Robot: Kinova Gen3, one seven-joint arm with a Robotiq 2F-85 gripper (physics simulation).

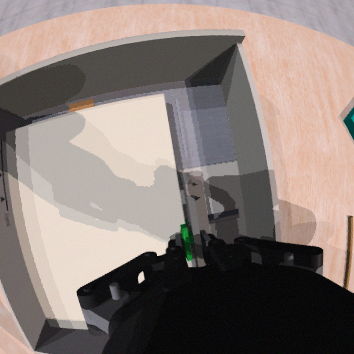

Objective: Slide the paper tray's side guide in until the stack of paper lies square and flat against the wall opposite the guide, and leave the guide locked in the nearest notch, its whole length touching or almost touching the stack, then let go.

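Places are measured from the arm's base along level axes (x up, y right, z ahead), in metres.
Where they show: gripper, between the fingertips: [190, 240].
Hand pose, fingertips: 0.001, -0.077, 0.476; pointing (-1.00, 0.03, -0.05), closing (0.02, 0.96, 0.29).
Things, the pixels of their top centre, and the offset from my fingertips, as dx, dy, dz. "spot": a spot on its surface instead.
- cream paper stack, centre of its top: [88, 231] -0.015, -0.111, -0.014
- grey tray, a spot on its surface: [257, 150] spot: +0.016, +0.048, +0.097
- side guide, a spot on its surface: [172, 122] spot: -0.037, -0.037, +0.127
- green tab, centre of its top: [186, 244] +0.027, -0.008, +0.006
- dark bar, a spot on its surface: [223, 215] spot: -0.050, +0.048, +0.021
- orange mark, a spot on its surface: [81, 105] spot: -0.036, -0.159, +0.135
- teal object, a spot on its surface: [349, 120] spot: -0.043, +0.273, +0.210
- thin brown upright piece, centre of its top: [350, 258] -0.049, +0.333, -0.045
The cream paper stack [117, 117] lies flat in the grey tray [257, 150], under broad shadows. Its left edge runs along the left wall, with a narrow brownish strip beside it; whether they touch is hard to tell. The side guide [172, 122] is a thin dark upright strip along the stack's right edge, touching or almost touching it over the length that shows. A green tab [186, 242] is at the guide's near part. My gripper [190, 240] is shut on the guide at the tab. The guide's near end and its notch are hidden by my gripper.
Blue-grey tray floor and a dark bar [223, 215] lie between the guide and the right wall. An orange mark [81, 105] shows at the far wall. A teal object [349, 120] and a thin brown upright piece [349, 250] stand at the right edge.
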